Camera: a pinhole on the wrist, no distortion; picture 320 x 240 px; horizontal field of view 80.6 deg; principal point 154.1 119.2 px. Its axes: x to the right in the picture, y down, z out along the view. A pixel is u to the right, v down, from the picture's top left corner.
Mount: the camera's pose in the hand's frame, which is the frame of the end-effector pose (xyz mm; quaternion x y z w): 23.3 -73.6 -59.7 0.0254 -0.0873 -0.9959 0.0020
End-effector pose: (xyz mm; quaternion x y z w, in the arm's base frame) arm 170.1 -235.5 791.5 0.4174 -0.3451 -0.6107 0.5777
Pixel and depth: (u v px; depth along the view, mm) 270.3 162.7 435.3
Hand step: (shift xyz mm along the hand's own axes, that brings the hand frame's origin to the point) -266.7 -99.1 372.4
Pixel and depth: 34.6 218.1 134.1
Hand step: 101.3 -118.8 88.7
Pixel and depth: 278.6 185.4 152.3
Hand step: -84.9 -100.6 94.3
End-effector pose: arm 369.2 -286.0 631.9 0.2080 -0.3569 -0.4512 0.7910
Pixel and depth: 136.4 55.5 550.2
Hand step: 46.9 205.4 451.7
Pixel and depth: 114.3 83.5 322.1
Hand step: 74.8 43.0 249.9
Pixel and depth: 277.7 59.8 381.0
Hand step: -245.3 108.6 281.6
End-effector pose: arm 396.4 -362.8 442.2 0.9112 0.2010 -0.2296 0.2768
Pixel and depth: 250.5 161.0 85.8
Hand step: -24.9 -77.8 25.8
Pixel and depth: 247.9 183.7 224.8
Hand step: -99.8 -111.2 169.1
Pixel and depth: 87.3 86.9 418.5
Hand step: 150.0 70.9 346.9
